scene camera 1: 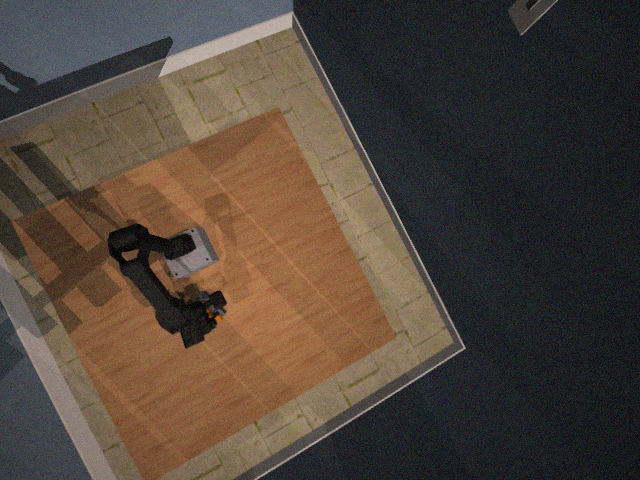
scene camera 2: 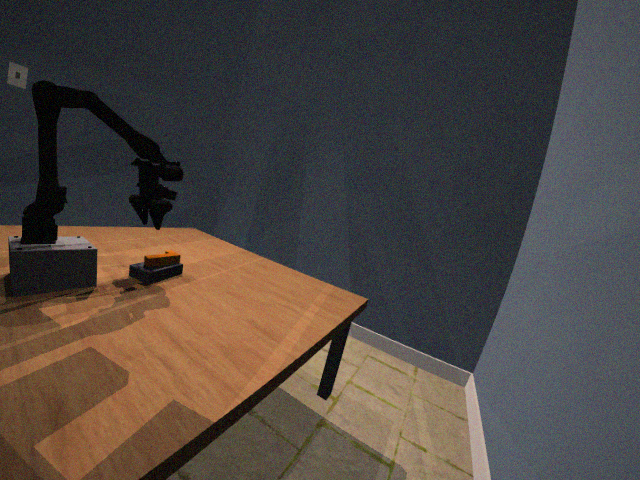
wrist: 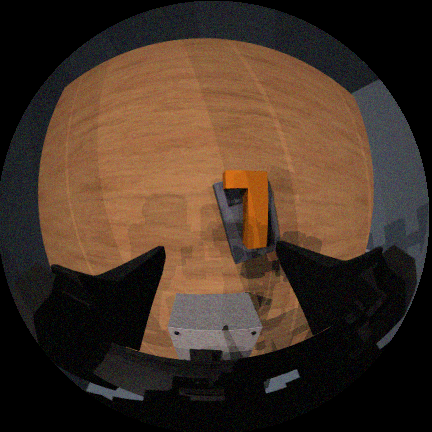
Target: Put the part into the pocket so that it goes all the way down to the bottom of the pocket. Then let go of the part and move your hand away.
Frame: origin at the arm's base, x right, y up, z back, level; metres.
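Seen in the pictures: gripper, fingertip midpoint: (scene camera 1: 209, 308) (scene camera 2: 151, 227) (wrist: 221, 249); arm's base at its link origin: (scene camera 1: 186, 244) (scene camera 2: 38, 241) (wrist: 204, 355).
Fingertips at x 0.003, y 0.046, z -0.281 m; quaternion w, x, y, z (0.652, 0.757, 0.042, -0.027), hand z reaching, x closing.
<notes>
Pixels of each thing's top centre, then the offset from my fingertips to it. Level surfaces: height alone.
- orange L-shaped part at its top centre: (wrist: 247, 210) (scene camera 2: 161, 254) (scene camera 1: 208, 313) dx +0.044, dy -0.084, dz -0.023 m
- dark grey pocket block at its top centre: (wrist: 251, 218) (scene camera 2: 157, 264) (scene camera 1: 206, 310) dx +0.062, dy -0.114, dz -0.008 m
- wooden table at its surface level: dy -0.150 m
An orange L-shaped part (scene camera 1: 218, 318) (scene camera 2: 161, 258) (wrist: 257, 210) lies on top of the dark grey pocket block (scene camera 2: 156, 272) (wrist: 231, 220). It stands up above the block's rim in scene camera 2 and is turned a little relative to the block in the wrist view. Its short arm reaches across the rim at the far end. Parts of the dark pocket opening show on both sides of its long arm. My gripper (scene camera 2: 150, 225) (wrist: 221, 249) is open and empty, well above the part. In scene camera 1 the arm covers most of the block and part.
The grey box-shaped arm base (scene camera 1: 199, 263) (scene camera 2: 54, 268) (wrist: 215, 312) stands on the wooden table (scene camera 1: 289, 248) (scene camera 2: 232, 320) (wrist: 150, 125) near the block. A wall (scene camera 2: 361, 155) rises behind the table. Shadows lie across the table top.
</notes>
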